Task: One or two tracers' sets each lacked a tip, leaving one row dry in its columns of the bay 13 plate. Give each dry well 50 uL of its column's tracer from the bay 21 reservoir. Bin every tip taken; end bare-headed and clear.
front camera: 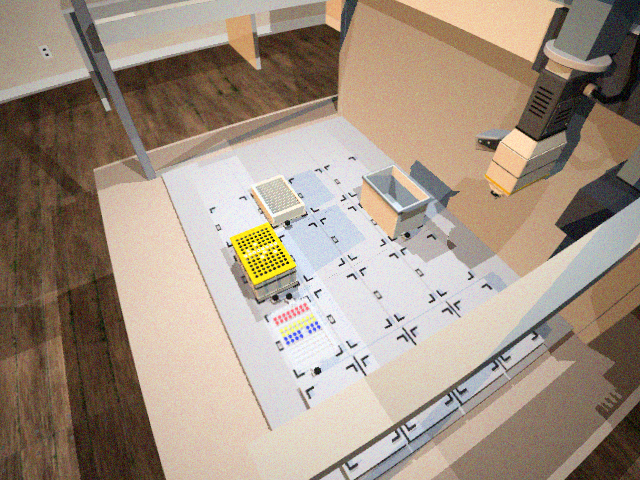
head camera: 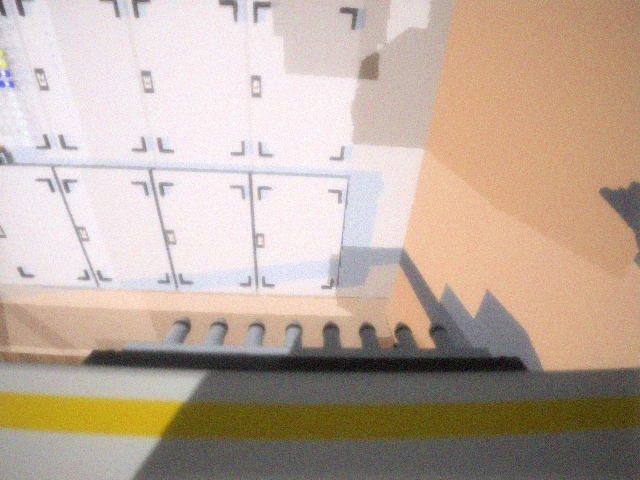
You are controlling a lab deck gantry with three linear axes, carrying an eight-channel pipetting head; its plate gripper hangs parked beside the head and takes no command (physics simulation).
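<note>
The well plate (front camera: 320, 351) (head camera: 15, 116) stands near the deck's front left; its red, yellow and blue wells show in the front view. The blue pair of columns has a gap with no colour partway along. A pale gridded block (front camera: 278, 198), perhaps the reservoir, stands at the back left. The yellow tip rack (front camera: 263, 253) stands between them, with dark holes and several white spots. The pipetting head (front camera: 527, 160) (head camera: 320, 413) is raised at the right; its eight nozzles (head camera: 293, 330) look bare. A dark part beside the head, apparently the parked gripper (front camera: 490, 141), is too unclear to judge.
An open-topped bin (front camera: 379, 206) stands at the back right of the deck, its inside partly visible. A tan wall (front camera: 413, 87) rises behind the deck, and a pale frame rail (front camera: 444, 356) crosses the front. Bay labels are too blurred to read.
</note>
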